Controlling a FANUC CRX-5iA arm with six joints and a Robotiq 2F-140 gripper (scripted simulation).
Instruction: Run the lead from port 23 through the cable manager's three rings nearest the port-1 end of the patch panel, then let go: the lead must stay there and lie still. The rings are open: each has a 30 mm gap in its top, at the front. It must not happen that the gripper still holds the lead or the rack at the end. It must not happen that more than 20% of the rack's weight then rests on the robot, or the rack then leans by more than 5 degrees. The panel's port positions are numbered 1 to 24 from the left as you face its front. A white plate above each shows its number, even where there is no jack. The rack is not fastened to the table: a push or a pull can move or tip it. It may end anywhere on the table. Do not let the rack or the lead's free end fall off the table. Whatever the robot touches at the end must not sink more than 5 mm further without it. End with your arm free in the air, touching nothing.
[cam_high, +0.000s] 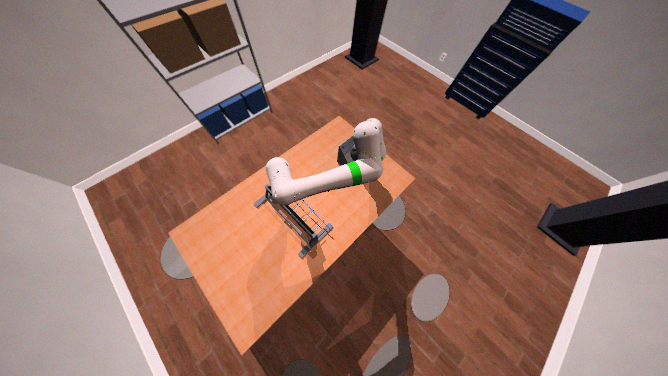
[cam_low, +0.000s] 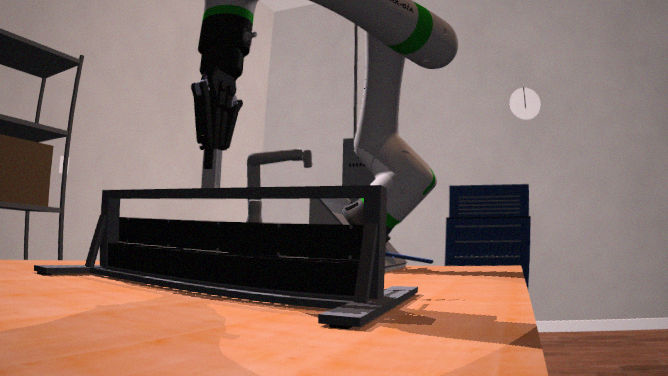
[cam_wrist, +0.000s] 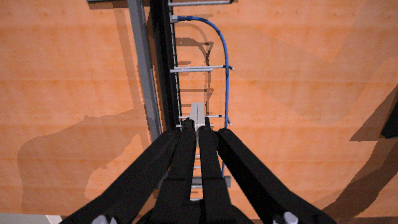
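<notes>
My hand is 6 cm short of the patch panel, 5 cm to the right of it and 11 cm above it.
</notes>
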